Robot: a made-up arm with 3 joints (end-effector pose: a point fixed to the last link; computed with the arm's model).
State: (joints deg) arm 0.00 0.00 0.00
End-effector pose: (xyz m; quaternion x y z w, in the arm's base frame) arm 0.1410 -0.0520 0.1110 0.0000 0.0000 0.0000 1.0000
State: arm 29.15 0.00 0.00
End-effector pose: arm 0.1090 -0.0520 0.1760 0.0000 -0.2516 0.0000 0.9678
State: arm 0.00 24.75 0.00
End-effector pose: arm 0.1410 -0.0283 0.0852 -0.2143 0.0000 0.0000 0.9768
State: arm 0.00 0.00 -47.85
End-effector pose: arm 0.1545 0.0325 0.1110 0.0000 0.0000 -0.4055 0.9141
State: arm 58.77 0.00 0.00
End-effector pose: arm 0.0483 -0.0520 0.2176 0.0000 -0.4907 0.0000 0.8713
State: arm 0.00 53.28 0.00
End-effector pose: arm 0.1410 -0.0172 0.0464 -0.4484 0.0000 0.0000 0.8938
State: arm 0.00 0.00 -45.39
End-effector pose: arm 0.1522 0.0286 0.1110 0.0000 0.0000 -0.3858 0.9226
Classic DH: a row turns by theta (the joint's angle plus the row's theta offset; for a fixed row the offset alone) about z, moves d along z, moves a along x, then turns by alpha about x. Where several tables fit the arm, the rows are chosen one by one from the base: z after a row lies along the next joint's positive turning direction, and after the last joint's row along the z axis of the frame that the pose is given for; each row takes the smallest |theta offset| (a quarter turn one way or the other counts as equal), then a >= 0, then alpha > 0; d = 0 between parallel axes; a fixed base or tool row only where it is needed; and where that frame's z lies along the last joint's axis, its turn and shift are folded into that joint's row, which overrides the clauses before.
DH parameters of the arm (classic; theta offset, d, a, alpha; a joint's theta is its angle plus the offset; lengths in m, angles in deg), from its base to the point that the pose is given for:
base (fixed): 0 0.082 0 90
joint 1: -90 0.099 0.038 90
joint 2: -90 -0.243 0.074 90
joint 3: -75.17 0 -0.1055 0
tool (fixed): -14.83 0.067 0 0

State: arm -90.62 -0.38 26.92
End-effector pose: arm 0.0272 -0.0957 -0.0826 0.1677 0.6908 0.1614 0.6845
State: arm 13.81 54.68 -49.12
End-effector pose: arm 0.1771 0.0328 0.0142 -0.3703 -0.2866 -0.4168 0.7791
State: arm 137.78 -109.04 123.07
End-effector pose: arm -0.1998 -0.1634 0.3399 0.3362 0.5159 -0.5458 0.5682
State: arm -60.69 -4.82 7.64
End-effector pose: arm 0.0988 -0.0711 -0.0294 0.0698 0.5012 0.0362 0.8617
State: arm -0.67 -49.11 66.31
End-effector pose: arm 0.2265 -0.1694 0.0623 0.3508 -0.2228 0.4954 0.7628
